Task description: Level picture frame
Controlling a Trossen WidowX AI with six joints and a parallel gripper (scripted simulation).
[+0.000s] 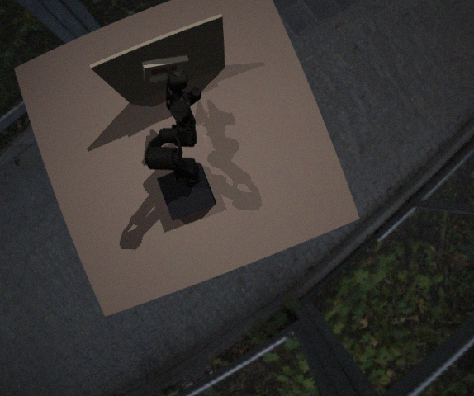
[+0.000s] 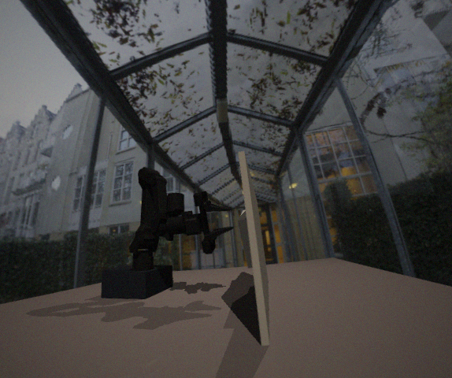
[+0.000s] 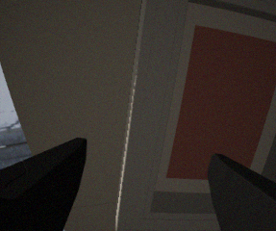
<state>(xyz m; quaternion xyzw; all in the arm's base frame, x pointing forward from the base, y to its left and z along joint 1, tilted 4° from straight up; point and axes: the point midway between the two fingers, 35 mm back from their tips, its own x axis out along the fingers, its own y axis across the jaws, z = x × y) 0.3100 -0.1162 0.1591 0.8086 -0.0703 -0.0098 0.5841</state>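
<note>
Right now my gripper tip is 5 cm short of the picture frame and 5 cm above it. From my gripper tip the other things lie so: wall panel: 7 cm below, 6 cm ahead, 1 cm to the right.
</note>
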